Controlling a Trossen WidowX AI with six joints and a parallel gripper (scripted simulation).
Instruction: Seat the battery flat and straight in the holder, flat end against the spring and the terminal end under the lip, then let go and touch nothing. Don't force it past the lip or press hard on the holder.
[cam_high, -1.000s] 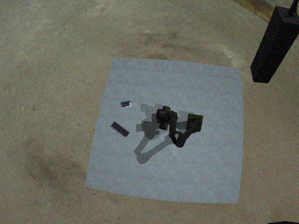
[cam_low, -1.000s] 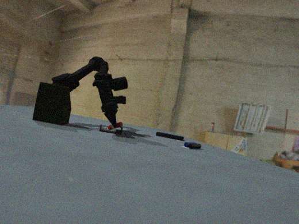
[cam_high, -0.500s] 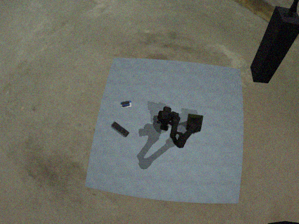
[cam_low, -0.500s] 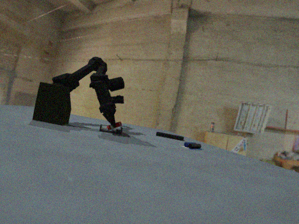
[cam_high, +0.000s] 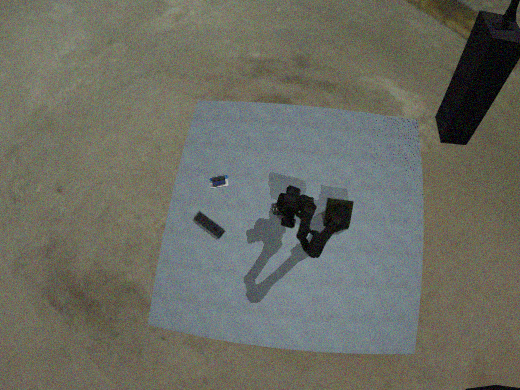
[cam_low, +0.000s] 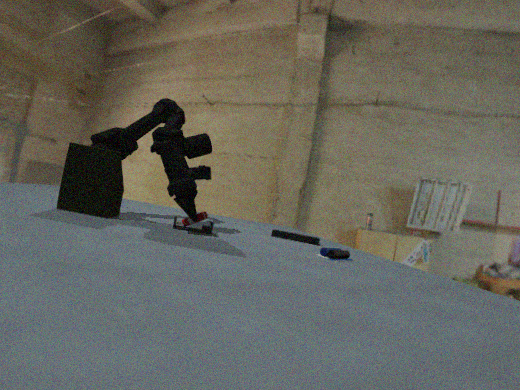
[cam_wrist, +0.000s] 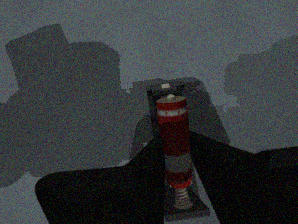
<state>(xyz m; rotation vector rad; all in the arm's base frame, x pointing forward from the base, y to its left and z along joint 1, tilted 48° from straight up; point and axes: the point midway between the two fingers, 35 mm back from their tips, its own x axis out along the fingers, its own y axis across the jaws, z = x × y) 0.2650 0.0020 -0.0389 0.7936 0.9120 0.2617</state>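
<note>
Right now my gripper tip is right at the battery. The rest, counted from my gripper tip: white card (32 cm ahead, 15 cm to the right, 2 cm below).
</note>
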